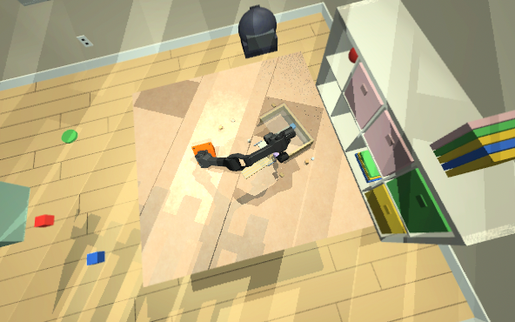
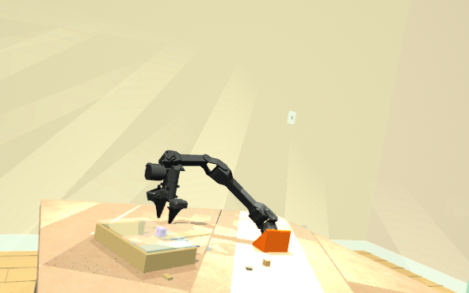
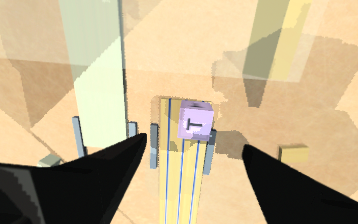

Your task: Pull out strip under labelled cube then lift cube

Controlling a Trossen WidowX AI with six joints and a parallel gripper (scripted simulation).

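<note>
Right now my gripper tip is 40 mm above the lilac cube. Round my gripper tip: pale green strip 120 mm to the left, 60 mm below, 20 mm ahead.
</note>
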